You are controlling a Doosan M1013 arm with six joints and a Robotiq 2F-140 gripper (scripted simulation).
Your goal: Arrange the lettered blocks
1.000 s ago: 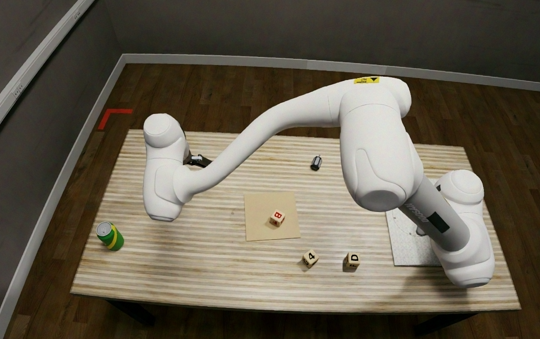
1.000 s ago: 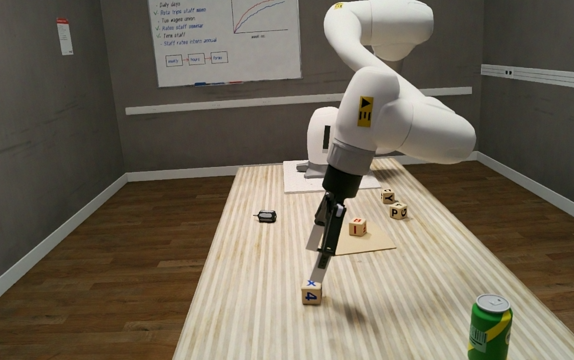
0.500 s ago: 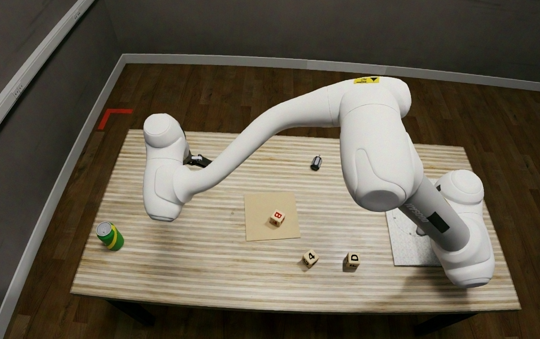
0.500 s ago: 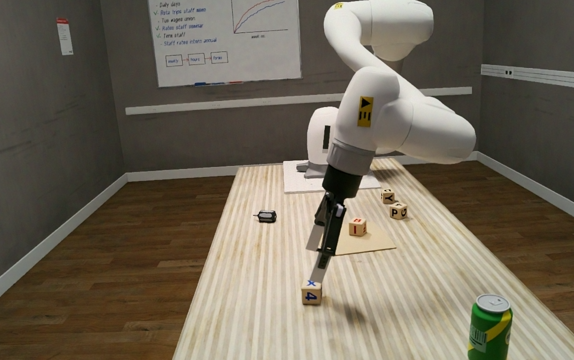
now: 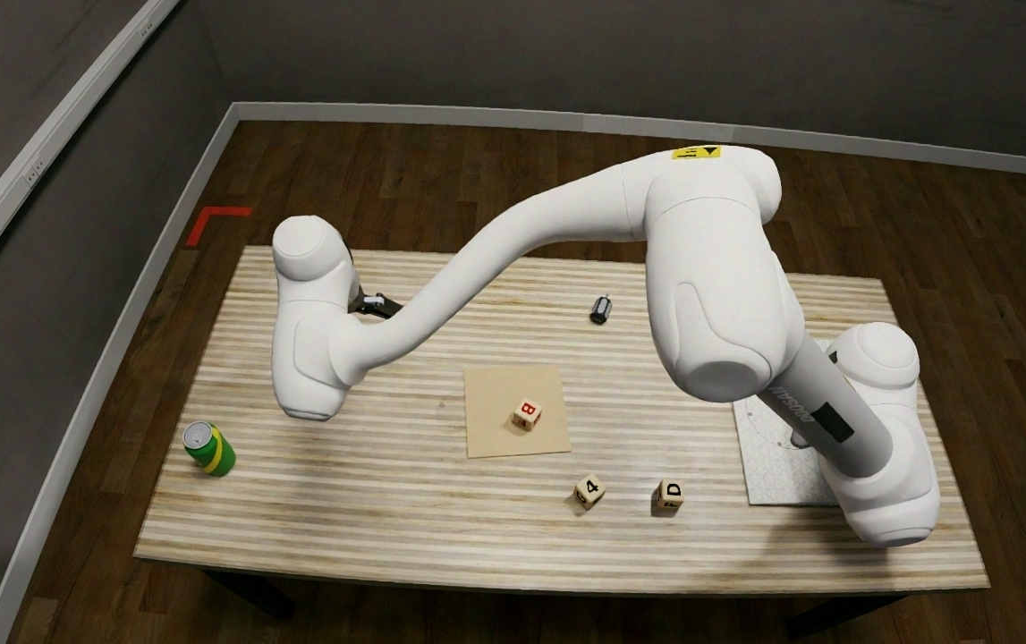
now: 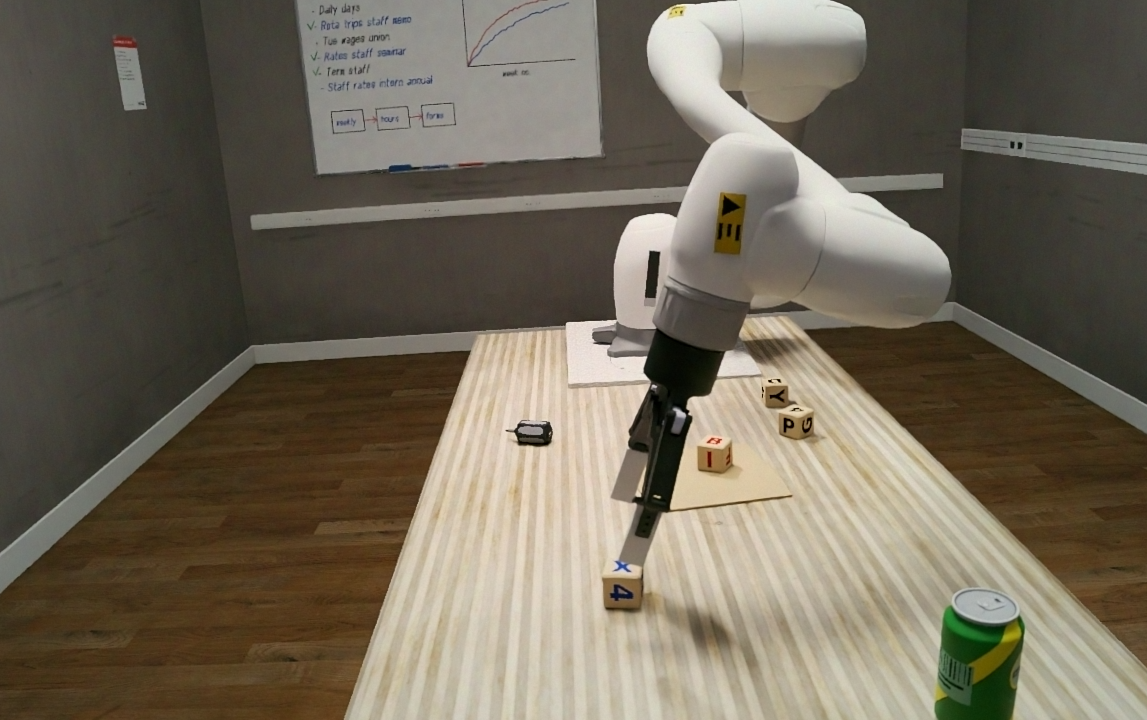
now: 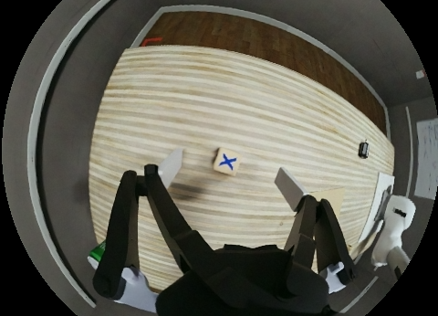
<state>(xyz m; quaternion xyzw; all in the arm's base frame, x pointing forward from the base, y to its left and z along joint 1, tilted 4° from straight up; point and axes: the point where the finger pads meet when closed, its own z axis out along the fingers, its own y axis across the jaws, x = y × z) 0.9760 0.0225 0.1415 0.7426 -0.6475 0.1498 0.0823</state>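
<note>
My hand is 330 mm past the tan mat, 90 mm above it and 80 mm to the right of it. Also, from my hand: black object 480 mm behind, 210 mm to the right, 80 mm below.
</note>
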